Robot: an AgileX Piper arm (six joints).
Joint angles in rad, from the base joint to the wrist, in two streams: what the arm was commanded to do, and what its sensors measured. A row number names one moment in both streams.
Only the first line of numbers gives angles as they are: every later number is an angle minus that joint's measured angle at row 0.
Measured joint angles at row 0:
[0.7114, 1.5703, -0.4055, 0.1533, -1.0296, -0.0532]
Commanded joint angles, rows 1 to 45:
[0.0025, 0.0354, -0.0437, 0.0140, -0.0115, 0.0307]
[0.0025, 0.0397, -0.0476, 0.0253, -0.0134, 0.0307]
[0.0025, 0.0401, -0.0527, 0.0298, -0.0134, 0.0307]
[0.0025, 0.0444, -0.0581, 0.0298, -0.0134, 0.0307]
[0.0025, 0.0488, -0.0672, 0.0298, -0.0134, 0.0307]
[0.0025, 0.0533, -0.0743, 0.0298, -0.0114, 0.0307]
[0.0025, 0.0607, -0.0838, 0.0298, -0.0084, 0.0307]
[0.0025, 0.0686, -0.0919, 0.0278, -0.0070, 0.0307]
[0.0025, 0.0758, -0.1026, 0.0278, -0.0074, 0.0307]
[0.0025, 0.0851, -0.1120, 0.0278, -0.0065, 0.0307]
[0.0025, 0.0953, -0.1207, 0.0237, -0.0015, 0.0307]
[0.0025, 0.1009, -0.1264, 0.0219, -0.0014, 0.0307]
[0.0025, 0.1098, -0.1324, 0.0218, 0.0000, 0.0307]
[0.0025, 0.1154, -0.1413, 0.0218, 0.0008, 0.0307]
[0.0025, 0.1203, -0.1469, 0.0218, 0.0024, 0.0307]
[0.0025, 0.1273, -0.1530, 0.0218, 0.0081, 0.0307]
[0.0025, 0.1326, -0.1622, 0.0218, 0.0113, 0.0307]
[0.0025, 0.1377, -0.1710, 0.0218, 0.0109, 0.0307]
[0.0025, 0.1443, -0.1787, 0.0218, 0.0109, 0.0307]
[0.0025, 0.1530, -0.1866, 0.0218, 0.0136, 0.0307]
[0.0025, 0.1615, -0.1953, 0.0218, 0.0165, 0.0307]
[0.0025, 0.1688, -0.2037, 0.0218, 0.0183, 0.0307]
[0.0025, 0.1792, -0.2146, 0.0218, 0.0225, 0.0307]
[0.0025, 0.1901, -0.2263, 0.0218, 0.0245, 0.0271]
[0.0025, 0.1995, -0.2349, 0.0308, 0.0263, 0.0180]
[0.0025, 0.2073, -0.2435, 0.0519, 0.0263, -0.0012]
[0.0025, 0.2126, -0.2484, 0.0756, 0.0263, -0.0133]
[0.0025, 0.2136, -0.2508, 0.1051, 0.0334, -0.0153]
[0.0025, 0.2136, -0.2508, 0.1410, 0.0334, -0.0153]
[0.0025, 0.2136, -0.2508, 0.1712, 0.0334, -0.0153]
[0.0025, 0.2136, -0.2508, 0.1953, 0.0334, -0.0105]
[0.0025, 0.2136, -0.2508, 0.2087, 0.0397, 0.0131]
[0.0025, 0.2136, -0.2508, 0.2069, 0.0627, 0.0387]
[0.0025, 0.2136, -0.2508, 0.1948, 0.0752, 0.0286]
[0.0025, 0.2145, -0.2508, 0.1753, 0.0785, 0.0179]
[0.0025, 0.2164, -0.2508, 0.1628, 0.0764, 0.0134]
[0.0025, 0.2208, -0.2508, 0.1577, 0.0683, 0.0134]
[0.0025, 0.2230, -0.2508, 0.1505, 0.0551, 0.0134]
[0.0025, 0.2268, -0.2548, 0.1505, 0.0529, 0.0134]
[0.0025, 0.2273, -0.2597, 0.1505, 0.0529, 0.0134]
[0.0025, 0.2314, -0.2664, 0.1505, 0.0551, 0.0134]
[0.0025, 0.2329, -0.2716, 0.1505, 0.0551, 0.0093]
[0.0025, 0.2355, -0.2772, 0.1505, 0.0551, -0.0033]
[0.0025, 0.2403, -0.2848, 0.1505, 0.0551, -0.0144]
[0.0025, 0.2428, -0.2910, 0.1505, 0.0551, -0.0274]
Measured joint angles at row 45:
[0.0000, 0.2318, -0.2664, 0.1614, 0.0654, 0.0119]
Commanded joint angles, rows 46 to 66:
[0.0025, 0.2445, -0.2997, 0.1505, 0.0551, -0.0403]
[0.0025, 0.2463, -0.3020, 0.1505, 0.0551, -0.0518]
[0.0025, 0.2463, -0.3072, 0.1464, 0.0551, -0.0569]
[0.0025, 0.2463, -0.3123, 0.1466, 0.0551, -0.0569]
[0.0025, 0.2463, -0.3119, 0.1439, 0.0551, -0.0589]
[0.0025, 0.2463, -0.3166, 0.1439, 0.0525, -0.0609]
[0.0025, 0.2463, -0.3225, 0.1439, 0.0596, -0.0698]
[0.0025, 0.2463, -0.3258, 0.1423, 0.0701, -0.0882]
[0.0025, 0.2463, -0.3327, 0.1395, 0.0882, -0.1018]
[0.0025, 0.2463, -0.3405, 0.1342, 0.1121, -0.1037]
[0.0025, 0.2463, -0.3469, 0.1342, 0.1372, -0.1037]
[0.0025, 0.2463, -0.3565, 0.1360, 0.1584, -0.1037]
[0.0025, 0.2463, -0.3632, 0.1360, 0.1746, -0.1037]
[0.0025, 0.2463, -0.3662, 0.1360, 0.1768, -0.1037]
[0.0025, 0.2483, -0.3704, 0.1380, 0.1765, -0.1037]
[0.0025, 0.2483, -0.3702, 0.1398, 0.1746, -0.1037]
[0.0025, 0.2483, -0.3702, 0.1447, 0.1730, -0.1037]
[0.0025, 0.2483, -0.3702, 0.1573, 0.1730, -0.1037]
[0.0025, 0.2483, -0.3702, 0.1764, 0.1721, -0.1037]
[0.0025, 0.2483, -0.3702, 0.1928, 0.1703, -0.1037]
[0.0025, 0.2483, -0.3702, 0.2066, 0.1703, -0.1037]
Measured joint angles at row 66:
[0.0000, 0.2467, -0.3628, 0.1579, 0.1707, -0.0941]
